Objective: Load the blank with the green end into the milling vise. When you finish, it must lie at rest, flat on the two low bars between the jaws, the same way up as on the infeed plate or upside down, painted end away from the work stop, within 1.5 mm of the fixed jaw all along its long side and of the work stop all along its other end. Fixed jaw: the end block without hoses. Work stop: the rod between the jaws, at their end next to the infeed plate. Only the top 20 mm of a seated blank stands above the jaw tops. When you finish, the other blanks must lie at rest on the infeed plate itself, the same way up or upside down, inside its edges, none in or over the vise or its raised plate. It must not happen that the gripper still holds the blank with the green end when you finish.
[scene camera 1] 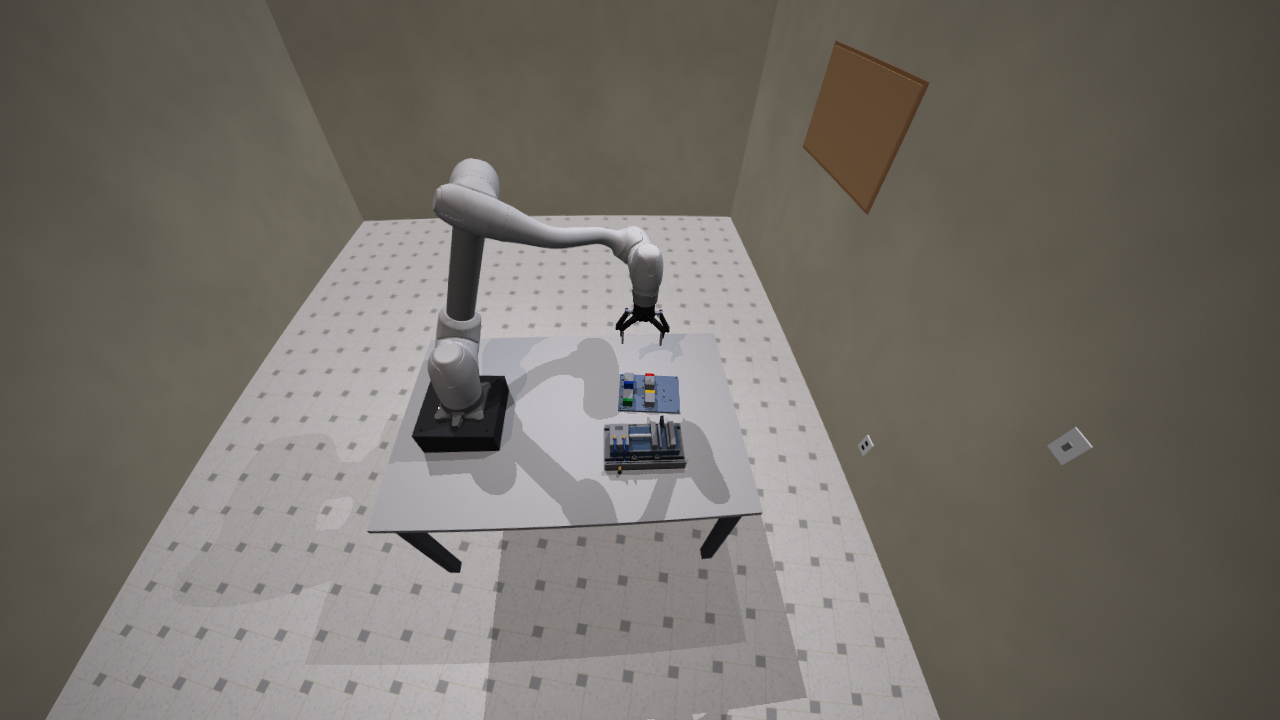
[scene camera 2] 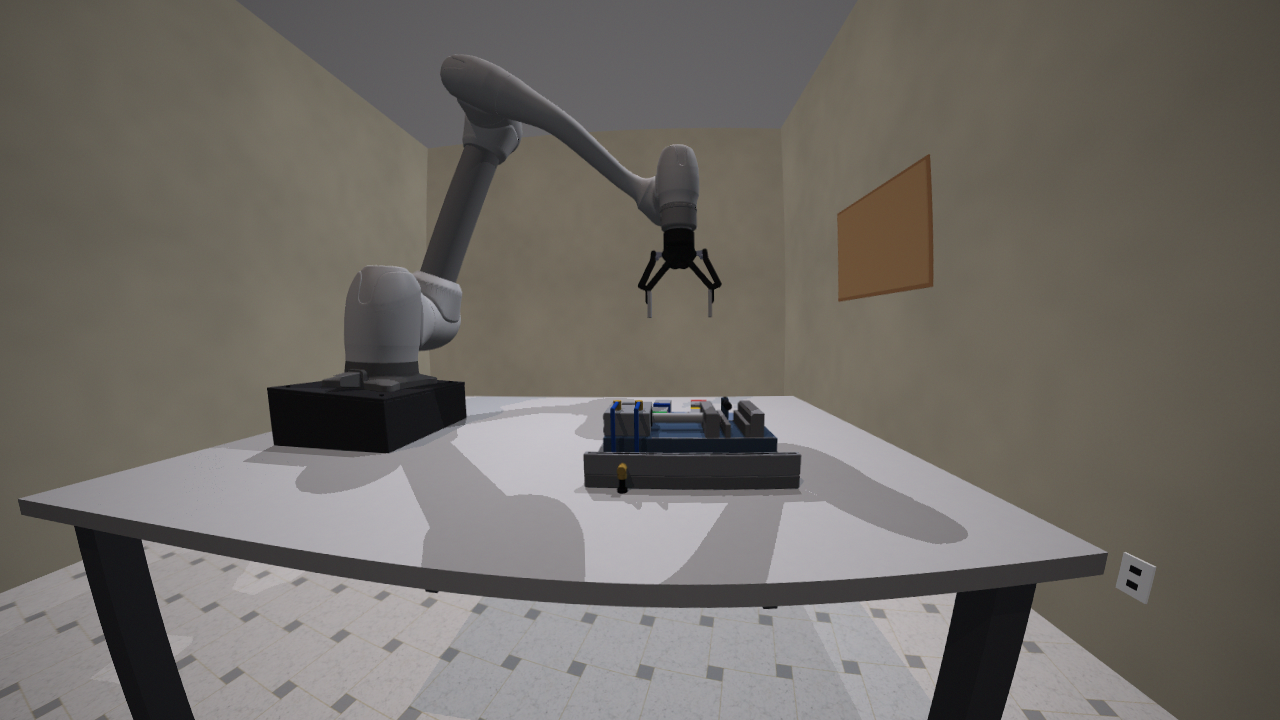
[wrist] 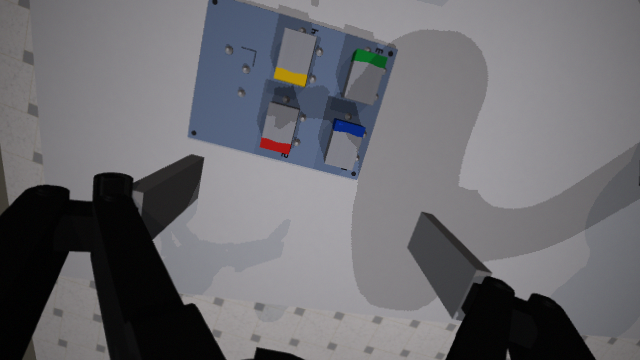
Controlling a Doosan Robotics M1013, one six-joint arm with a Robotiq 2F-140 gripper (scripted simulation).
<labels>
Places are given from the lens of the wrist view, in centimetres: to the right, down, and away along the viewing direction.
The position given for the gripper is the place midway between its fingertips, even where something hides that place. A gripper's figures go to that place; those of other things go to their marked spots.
gripper (wrist: pixel 311 205): 0, 2, 18
blank with green end (wrist: pixel 366 69): 6, -14, 35
blank with blue end (wrist: pixel 345 138): 3, -6, 38
blank with yellow end (wrist: pixel 297 48): -3, -16, 34
blank with red end (wrist: pixel 281 120): -5, -8, 37
</labels>
